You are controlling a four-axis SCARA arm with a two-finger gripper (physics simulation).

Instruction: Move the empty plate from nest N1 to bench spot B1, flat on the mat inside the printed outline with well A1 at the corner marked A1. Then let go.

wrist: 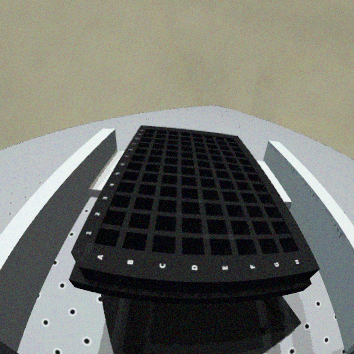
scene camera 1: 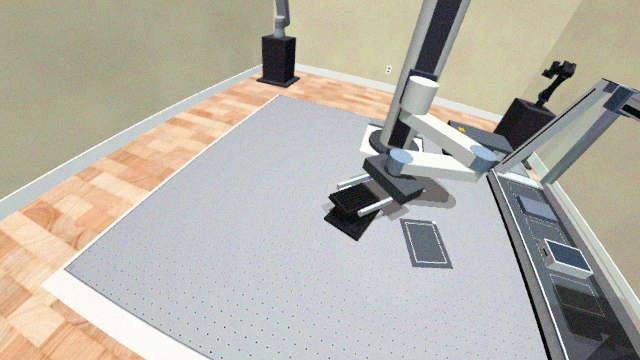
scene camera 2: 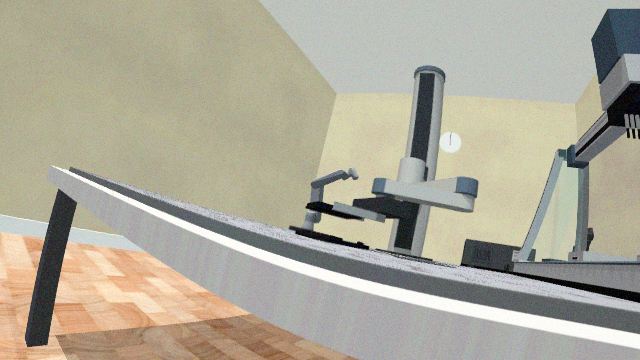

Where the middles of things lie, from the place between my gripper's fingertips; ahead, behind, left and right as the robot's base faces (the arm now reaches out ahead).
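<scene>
I find the black well plate [scene camera 1: 350, 200] 10 mm below my hand, 20 mm behind it and 20 mm to the left of it. Going by their middles, the black well plate is the nearest to my hand of the things named here. From my hand, the dark nest block [scene camera 1: 354, 226] is 80 mm below, 30 mm behind and 30 mm to the left, while the mat with printed outline [scene camera 1: 426, 249] is 90 mm below, 10 mm behind and 260 mm to the left.
</scene>
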